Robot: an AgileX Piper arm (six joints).
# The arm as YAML. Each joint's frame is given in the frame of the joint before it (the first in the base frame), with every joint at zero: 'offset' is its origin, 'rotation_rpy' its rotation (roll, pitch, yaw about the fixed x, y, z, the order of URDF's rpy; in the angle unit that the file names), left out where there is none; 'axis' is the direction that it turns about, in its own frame. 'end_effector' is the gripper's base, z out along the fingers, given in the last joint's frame.
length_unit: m
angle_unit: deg
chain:
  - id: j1
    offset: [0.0, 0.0, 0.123]
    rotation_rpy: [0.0, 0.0, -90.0]
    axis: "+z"
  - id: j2
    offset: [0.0, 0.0, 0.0]
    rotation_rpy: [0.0, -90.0, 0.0]
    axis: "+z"
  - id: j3
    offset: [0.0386, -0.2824, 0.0]
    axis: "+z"
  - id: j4
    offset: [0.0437, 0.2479, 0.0]
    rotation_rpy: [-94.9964, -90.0, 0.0]
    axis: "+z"
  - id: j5
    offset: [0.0, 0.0, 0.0]
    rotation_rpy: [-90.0, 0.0, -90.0]
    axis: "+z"
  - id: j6
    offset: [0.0, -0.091, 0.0]
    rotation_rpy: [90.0, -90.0, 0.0]
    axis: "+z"
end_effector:
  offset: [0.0, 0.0, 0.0]
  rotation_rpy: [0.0, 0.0, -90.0]
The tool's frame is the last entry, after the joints.
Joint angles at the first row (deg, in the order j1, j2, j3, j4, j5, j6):
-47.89 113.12 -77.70 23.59 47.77 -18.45
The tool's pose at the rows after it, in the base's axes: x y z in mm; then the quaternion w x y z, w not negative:
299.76, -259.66, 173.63, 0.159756, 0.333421, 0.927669, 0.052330
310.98, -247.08, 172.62, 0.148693, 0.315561, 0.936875, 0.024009
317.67, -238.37, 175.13, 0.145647, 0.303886, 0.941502, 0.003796
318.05, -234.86, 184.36, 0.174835, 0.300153, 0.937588, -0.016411
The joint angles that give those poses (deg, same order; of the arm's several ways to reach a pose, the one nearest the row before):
-43.83 113.12 -77.70 17.90 46.41 -15.19
-40.48 113.12 -77.70 12.48 45.29 -10.94
-38.30 112.69 -77.70 8.79 44.73 -7.94
-37.58 110.62 -76.23 7.53 41.21 -6.90

